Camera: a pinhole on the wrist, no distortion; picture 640 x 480 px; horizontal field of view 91.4 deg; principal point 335.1 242.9 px. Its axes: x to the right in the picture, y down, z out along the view. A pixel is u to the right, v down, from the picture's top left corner.
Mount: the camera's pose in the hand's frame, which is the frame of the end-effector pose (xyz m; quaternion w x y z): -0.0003 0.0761 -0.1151 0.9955 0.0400 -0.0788 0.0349
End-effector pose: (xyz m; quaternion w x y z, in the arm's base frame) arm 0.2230 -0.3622 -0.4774 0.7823 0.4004 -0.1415 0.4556
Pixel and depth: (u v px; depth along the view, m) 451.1 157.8 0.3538
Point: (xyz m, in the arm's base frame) 0.3375 -0.5107 -0.2921
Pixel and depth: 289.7 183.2 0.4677
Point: 0.2448 -0.7044 -0.3739
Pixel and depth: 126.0 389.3 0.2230
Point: 0.0070 -0.5026 -0.4567
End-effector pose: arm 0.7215 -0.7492 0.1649 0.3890 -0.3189 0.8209 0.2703
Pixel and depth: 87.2 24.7 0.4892
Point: 1.3074 -0.6353 0.2972
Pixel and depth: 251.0 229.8 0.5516
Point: 1.0251 -0.4008 0.1289
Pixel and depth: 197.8 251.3 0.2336
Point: 0.7947 -0.6011 0.2332
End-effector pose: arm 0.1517 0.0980 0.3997 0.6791 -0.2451 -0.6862 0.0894
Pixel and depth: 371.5 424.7 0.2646
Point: 0.0378 0.3020 0.2748
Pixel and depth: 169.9 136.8 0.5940
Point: -0.3012 -0.1622 0.1207
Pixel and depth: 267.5 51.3 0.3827
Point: -0.1208 -0.0784 0.3650
